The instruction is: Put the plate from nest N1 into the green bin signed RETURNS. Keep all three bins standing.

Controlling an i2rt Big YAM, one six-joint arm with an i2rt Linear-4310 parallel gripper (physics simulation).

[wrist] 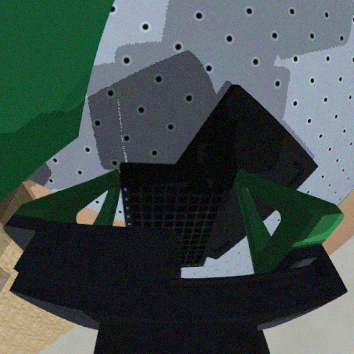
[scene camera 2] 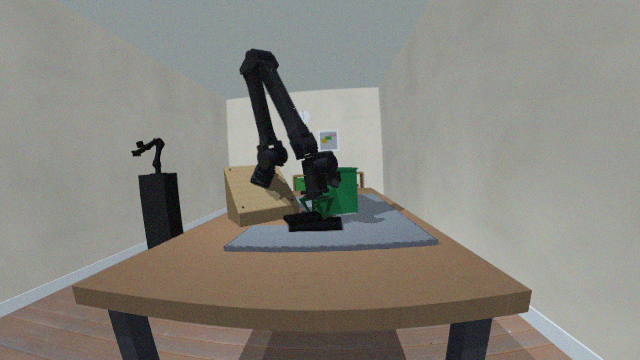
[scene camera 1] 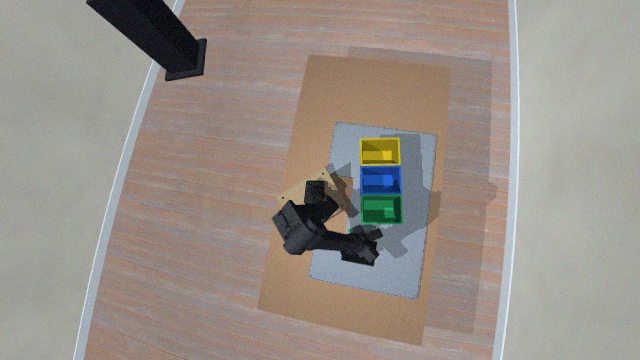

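A black plate with a grid of wells lies between and below the open fingers in the wrist view, turned against and partly overlapping a flat black block; the nest label does not show. My gripper is open, fingers either side of the plate, holding nothing. Its body hides the plate's near end in the wrist view. The arm covers much of this spot in scene camera 1. The green bin stands upright close beside the gripper; no RETURNS sign is readable.
The blue bin and yellow bin stand upright in a row with the green one. A sloped wooden block stands left of the arm. A grey perforated board lies on the wooden table.
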